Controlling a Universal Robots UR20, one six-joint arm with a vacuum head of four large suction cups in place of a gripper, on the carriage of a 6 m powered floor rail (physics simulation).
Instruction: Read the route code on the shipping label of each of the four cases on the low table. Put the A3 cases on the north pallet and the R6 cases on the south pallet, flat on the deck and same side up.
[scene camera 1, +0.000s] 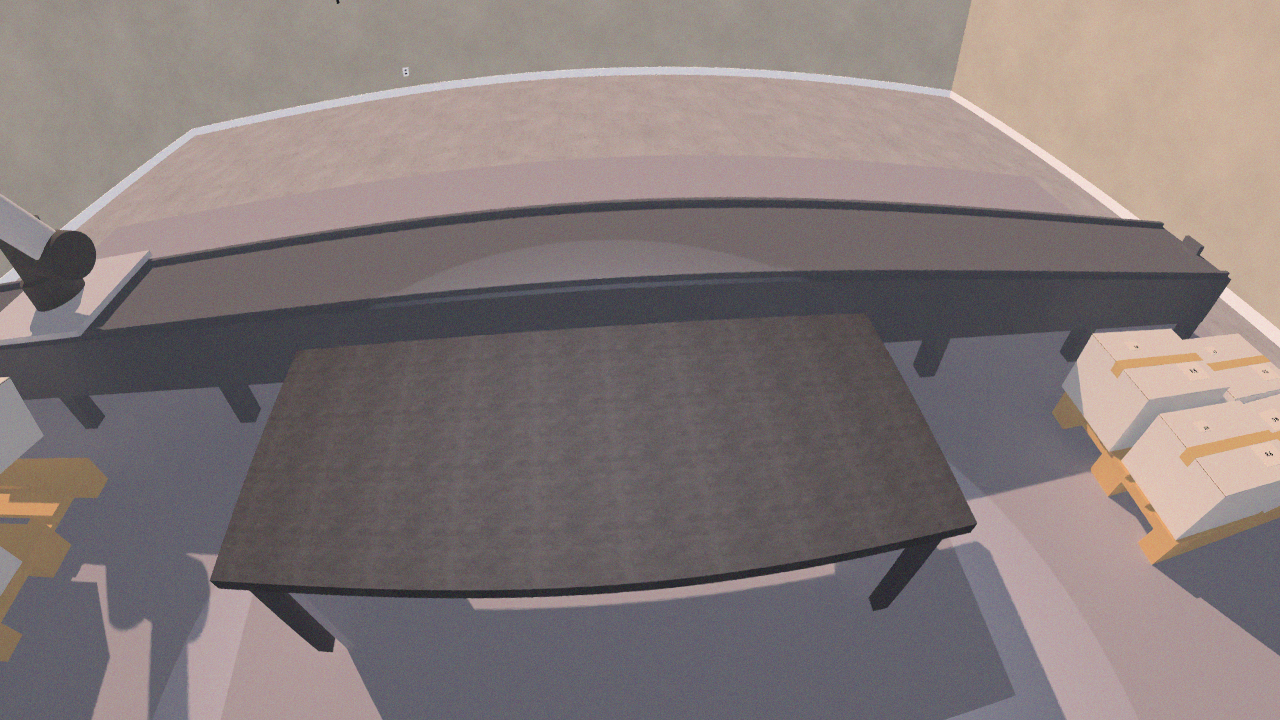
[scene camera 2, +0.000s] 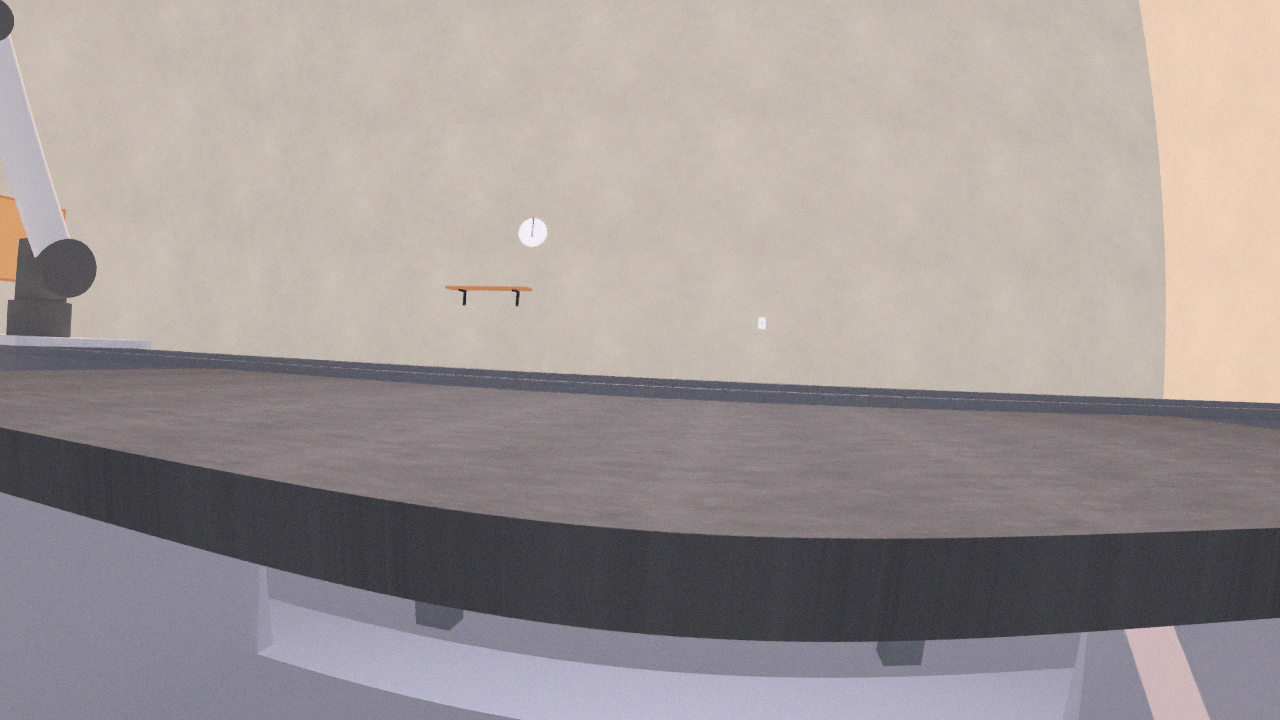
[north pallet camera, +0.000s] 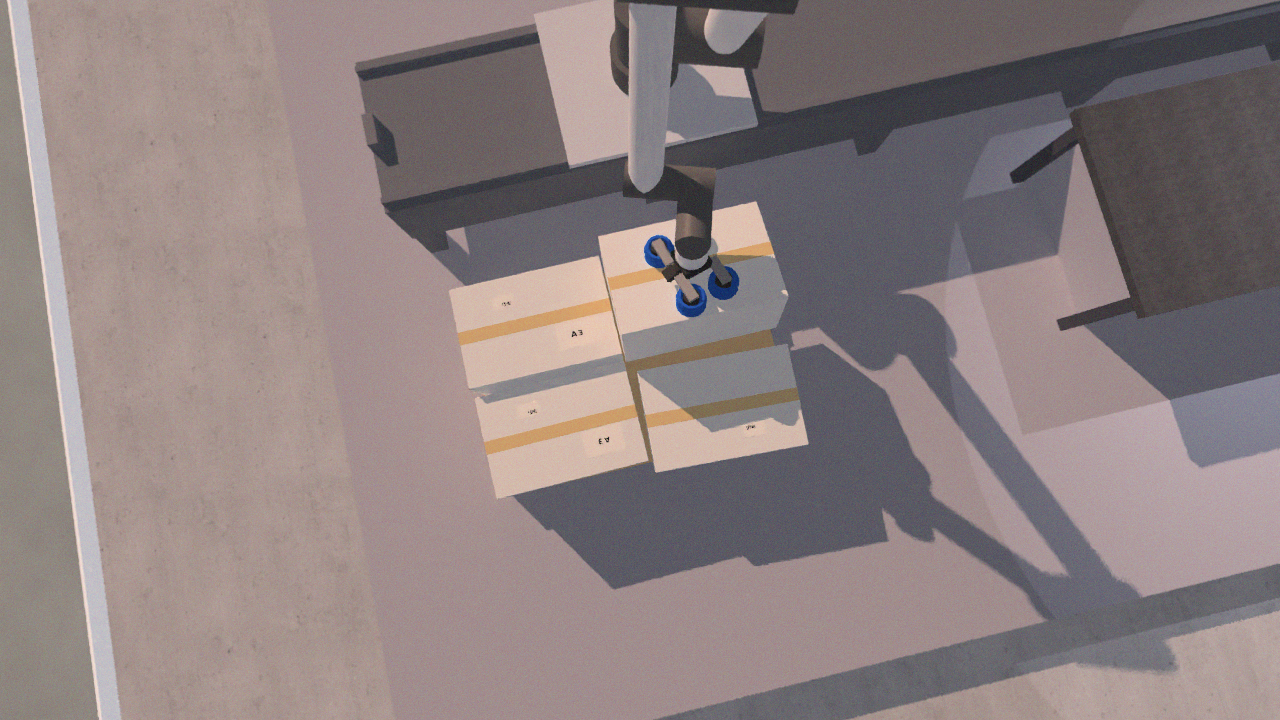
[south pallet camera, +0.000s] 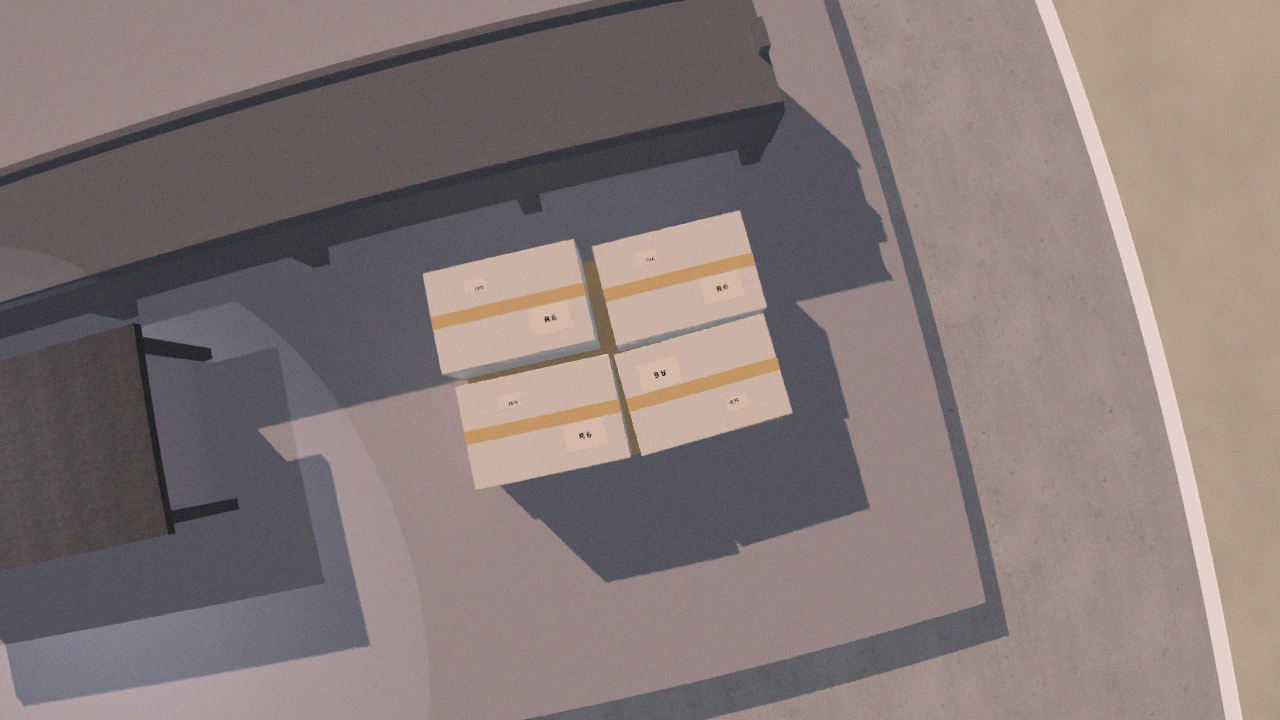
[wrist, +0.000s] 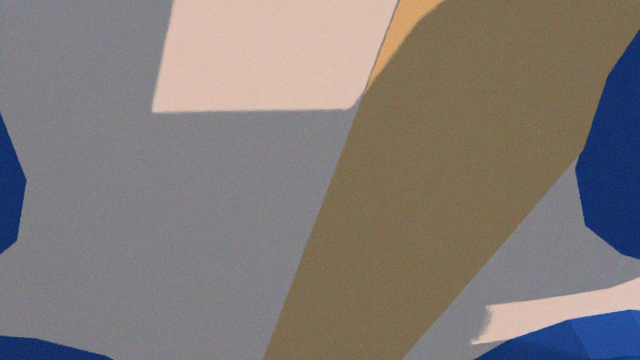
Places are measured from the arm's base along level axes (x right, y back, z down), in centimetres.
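Where they show: hand, its tool point: (wrist: 309, 242); arm's base, origin of its link: (scene camera 1: 61, 295) (scene camera 2: 39, 336).
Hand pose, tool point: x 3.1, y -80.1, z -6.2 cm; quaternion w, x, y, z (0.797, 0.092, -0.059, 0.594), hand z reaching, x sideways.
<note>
Each offset is from my tool point to the top centre of the thing. Level surfaces: height alone.
The vacuum head (north pallet camera: 691, 268) has its blue cups on the top of a white taped case (north pallet camera: 644, 313) (wrist: 225, 200) and holds it, level, at the back right of the north pallet (north pallet camera: 742, 344) (scene camera 1: 53, 479). Its shipping label does not show, and its height over the deck is unclear. Two cases marked A3 {dx +57.3, dy +0.3, dz +19.7 cm} (north pallet camera: 537, 358) {dx +56.9, dy -40.2, dz +24.7 cm} (north pallet camera: 537, 465) lie on the left of that pallet. Another case {dx -2.8, dy -46.1, dz +24.3 cm} (north pallet camera: 716, 447) lies front right, its route code unseen. On the south pallet (south pallet camera: 600, 308) (scene camera 1: 1163, 544) lie several R6 cases (south pallet camera: 501, 340) (south pallet camera: 680, 313) (south pallet camera: 537, 456) (south pallet camera: 698, 425), flat. The low table {dz +10.2 cm} (scene camera 1: 581, 447) (scene camera 2: 626, 447) stands between the pallets.
The arm's carriage (north pallet camera: 581, 116) (scene camera 1: 116, 277) stands at the north end of the floor rail (north pallet camera: 465, 116) (scene camera 1: 895, 241) (south pallet camera: 447, 125). The rail runs behind both pallets and the table. A narrow strip of pallet wood shows between the held case and the front right case.
</note>
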